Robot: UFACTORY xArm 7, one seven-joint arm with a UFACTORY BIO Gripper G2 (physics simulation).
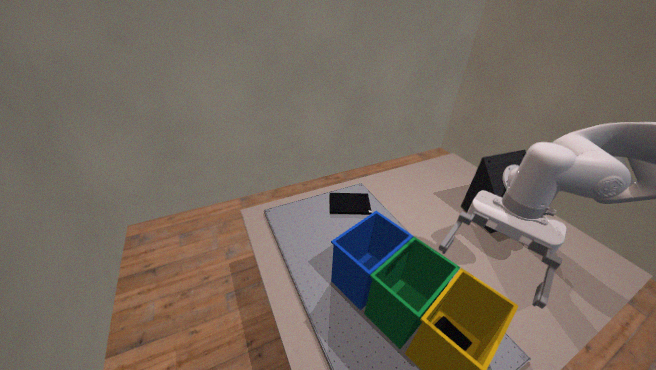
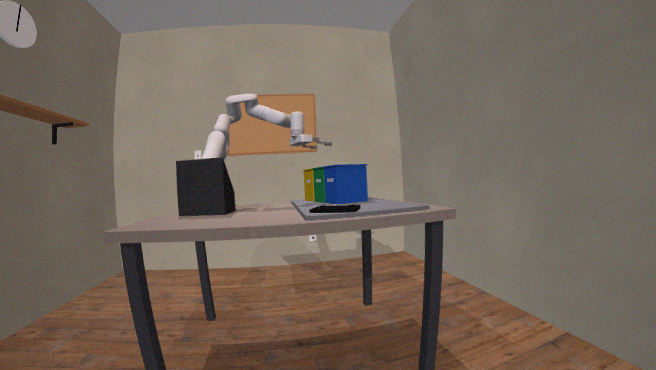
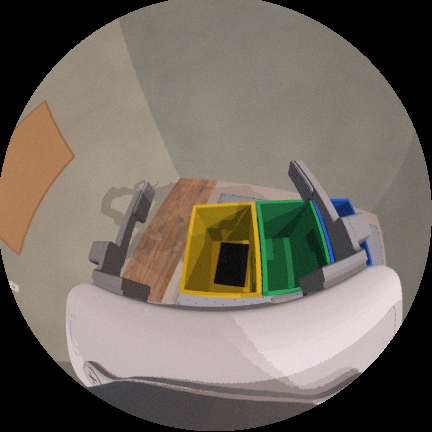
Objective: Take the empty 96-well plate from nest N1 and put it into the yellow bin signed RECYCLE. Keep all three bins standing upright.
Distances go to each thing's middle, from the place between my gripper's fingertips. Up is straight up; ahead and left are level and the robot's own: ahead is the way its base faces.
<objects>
My hand is 22 cm above the yellow bin [image 3: 210, 224], 2 cm past it and 1 cm to the right of it. The rest, counted from my hand: black 96-well plate [image 3: 231, 264] (30 cm below, 2 cm behind); blue bin [image 1: 358, 252] (23 cm to the right, 22 cm below, 9 cm ahead); green bin [image 1: 403, 288] (22 cm below, 11 cm to the right, 4 cm ahead).
</objects>
